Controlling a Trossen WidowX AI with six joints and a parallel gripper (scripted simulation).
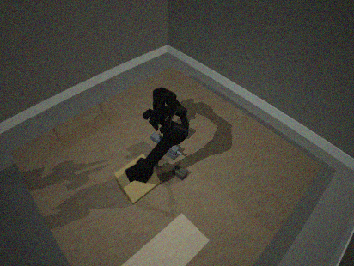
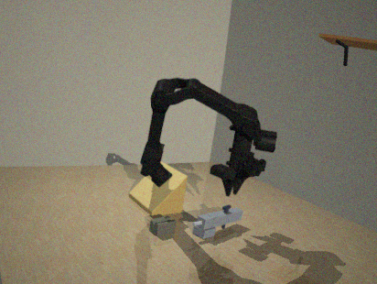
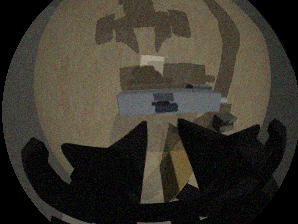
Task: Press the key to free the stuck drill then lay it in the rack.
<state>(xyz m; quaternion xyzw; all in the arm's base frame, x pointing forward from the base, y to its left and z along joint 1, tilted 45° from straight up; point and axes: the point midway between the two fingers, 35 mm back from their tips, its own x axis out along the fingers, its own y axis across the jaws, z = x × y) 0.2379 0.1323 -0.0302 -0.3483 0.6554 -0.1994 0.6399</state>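
Right now my gripper tip is 90 mm to the left of the drill, 70 mm above it and 20 mm short of it. Also, from my gripper tip: rack: 210 mm to the right, 100 mm below, 30 mm behind; key: 70 mm below, 10 mm to the right; grey block: 80 mm below, 30 mm to the right, 10 mm ahead.
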